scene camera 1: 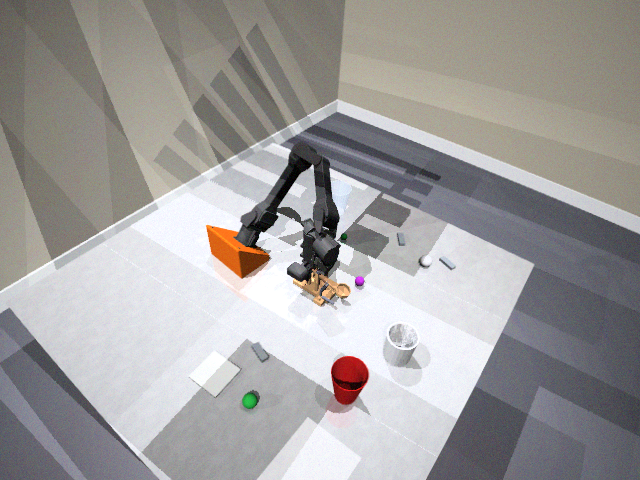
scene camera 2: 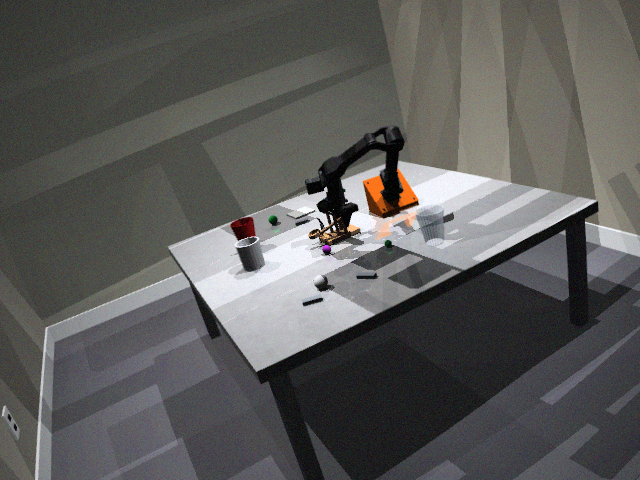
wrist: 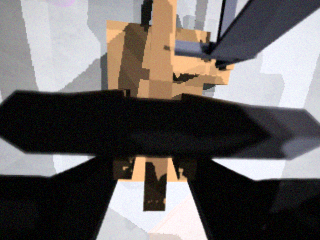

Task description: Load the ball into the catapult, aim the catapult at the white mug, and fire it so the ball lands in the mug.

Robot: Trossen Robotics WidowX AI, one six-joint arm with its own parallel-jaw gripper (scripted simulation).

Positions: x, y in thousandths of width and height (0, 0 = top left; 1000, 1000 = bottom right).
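Catapult: visible at (scene camera 1: 505, 601), (scene camera 2: 534, 484) and (wrist: 480, 498). White mug at (scene camera 1: 629, 705); in the wrist view the mug is out of frame. Gripper: visible at (scene camera 2: 538, 472), (scene camera 1: 485, 574) and (wrist: 480, 627).
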